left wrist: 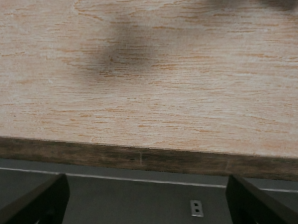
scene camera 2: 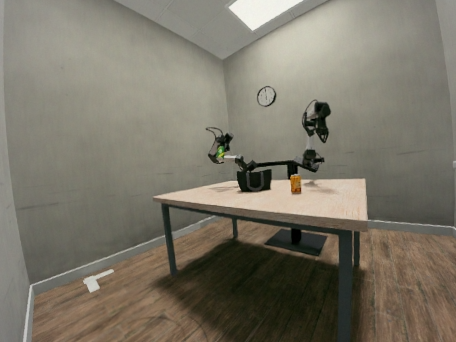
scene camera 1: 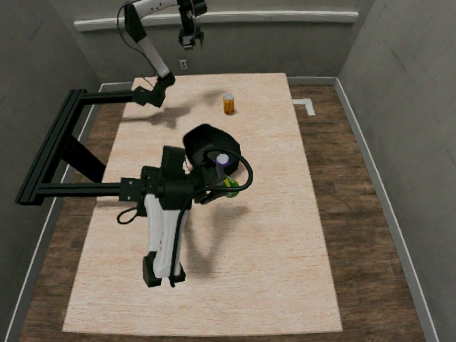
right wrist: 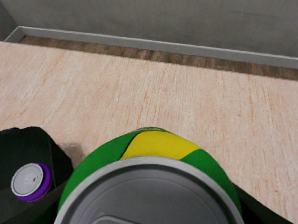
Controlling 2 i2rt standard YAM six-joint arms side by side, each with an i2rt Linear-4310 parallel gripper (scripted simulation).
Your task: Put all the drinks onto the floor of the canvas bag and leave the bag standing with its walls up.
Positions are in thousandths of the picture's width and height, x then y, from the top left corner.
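Observation:
My left gripper (left wrist: 495, 819) is there for me to see, and so is my right gripper (right wrist: 502, 806). I also see a black canvas bag (scene camera 1: 433, 405).

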